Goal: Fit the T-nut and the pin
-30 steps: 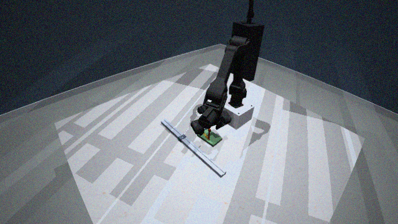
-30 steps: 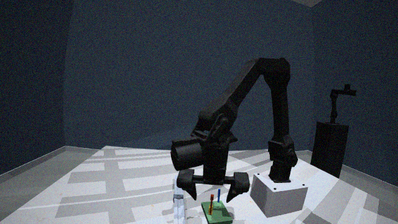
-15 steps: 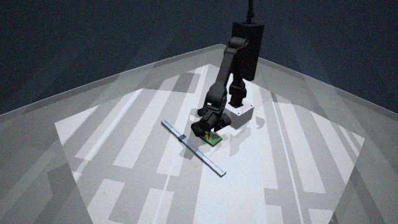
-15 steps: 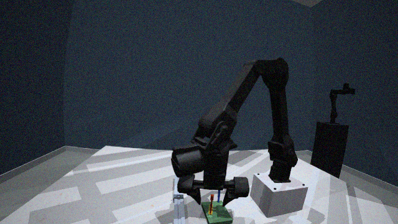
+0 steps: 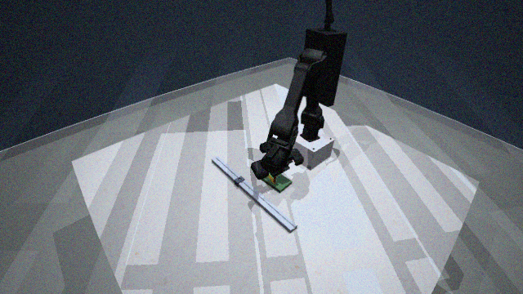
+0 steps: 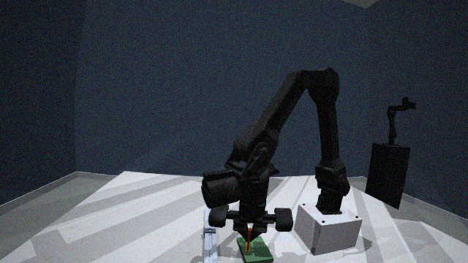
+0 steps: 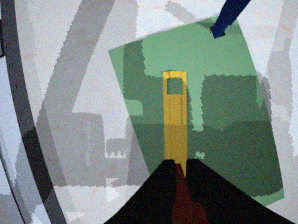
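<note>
My gripper tip is 20 mm past the green tray, 30 mm to the left of it and 40 mm above it. The rest, counted from my gripper tip: blue pin (30 mm behind, 60 mm to the right, 20 mm below); then brass T-nut (20 mm to the right); then aluminum rail (110 mm ahead, 50 mm to the right, 30 mm below).
</note>
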